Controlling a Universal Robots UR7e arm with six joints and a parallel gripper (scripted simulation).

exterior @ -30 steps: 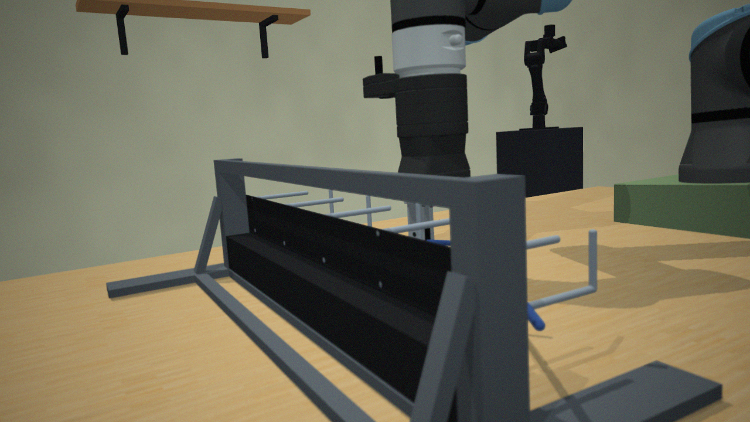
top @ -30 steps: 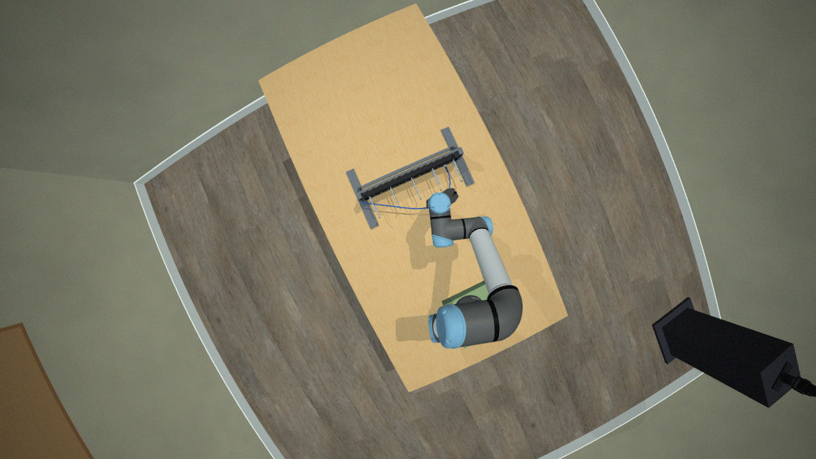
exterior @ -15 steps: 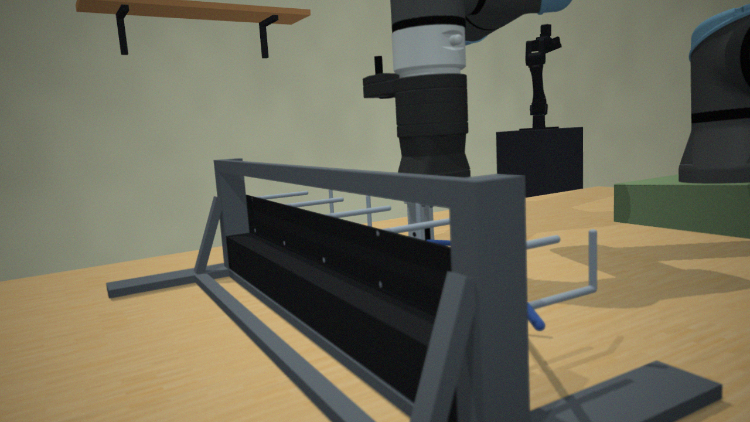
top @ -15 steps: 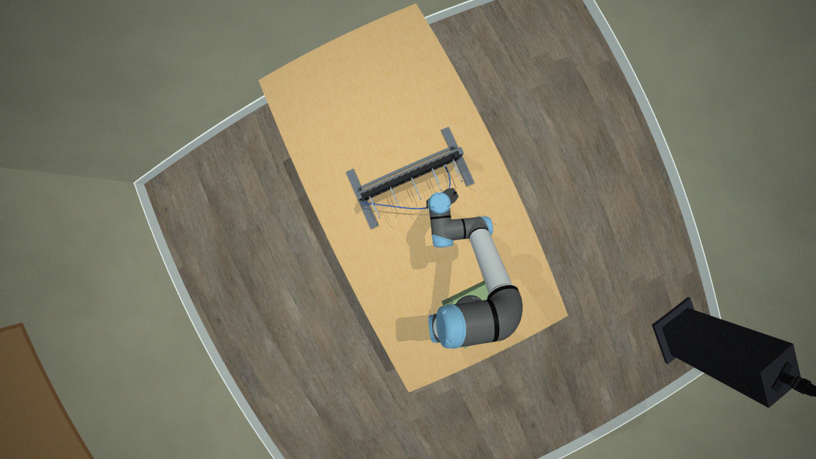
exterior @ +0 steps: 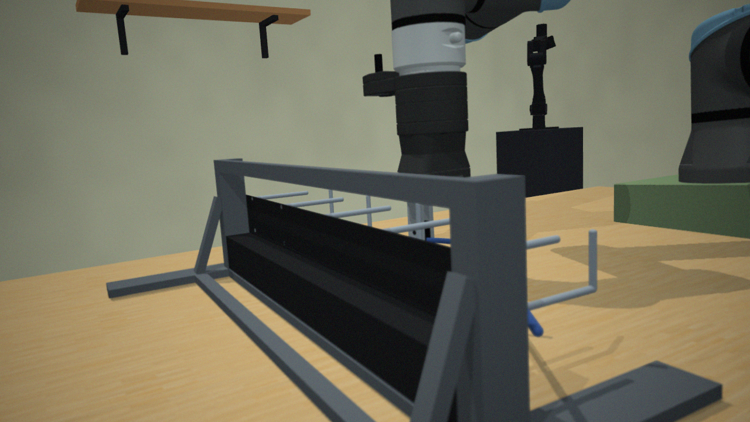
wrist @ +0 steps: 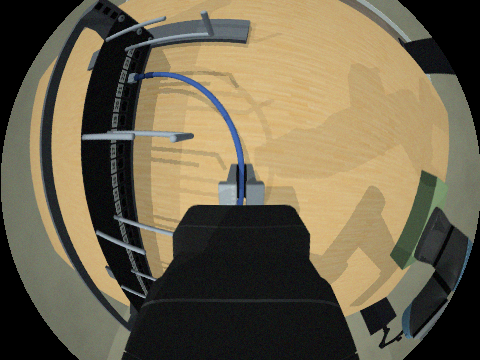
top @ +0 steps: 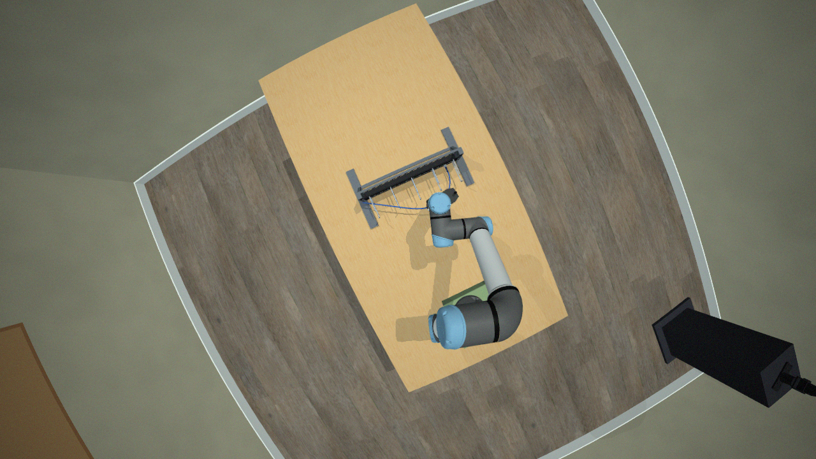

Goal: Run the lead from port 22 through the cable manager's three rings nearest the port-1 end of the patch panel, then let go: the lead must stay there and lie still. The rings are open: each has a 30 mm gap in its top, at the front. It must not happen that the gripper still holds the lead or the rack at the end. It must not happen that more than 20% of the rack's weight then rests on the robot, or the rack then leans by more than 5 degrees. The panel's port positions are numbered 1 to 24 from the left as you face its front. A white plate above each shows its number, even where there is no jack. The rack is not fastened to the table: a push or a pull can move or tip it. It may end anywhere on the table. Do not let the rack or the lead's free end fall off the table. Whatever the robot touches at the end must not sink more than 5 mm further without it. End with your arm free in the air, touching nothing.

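Now: the grey rack 170 mm ahead of my hand, 50 mm to the left of it and 20 mm above it.
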